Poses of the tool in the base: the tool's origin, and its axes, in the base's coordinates. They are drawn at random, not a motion.
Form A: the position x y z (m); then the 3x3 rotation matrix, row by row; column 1 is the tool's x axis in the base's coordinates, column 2 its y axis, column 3 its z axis. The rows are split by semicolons.
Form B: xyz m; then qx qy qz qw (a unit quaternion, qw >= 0). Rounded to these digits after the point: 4 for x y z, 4 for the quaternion.
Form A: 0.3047 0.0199 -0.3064; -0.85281 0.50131 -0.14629; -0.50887 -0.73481 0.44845; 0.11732 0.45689 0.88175
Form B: 0.3047 0.0199 -0.3064 0.0078 -0.2430 -0.9313 0.2712
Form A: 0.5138 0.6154 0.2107; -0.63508 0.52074 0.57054; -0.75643 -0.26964 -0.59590; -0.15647 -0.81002 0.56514
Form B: 0.5138 0.6154 0.2107 -0.1317 0.4473 -0.7858 0.4063
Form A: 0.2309 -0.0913 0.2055; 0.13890 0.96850 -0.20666; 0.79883 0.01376 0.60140; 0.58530 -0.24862 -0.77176
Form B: 0.2309 -0.0913 0.2055 -0.6886 -0.6416 -0.1375 0.3086
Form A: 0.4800 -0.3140 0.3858; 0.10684 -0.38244 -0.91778; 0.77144 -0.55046 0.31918; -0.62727 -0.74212 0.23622
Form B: 0.4800 -0.3140 0.3858 -0.5960 -0.1632 0.6480 0.4451
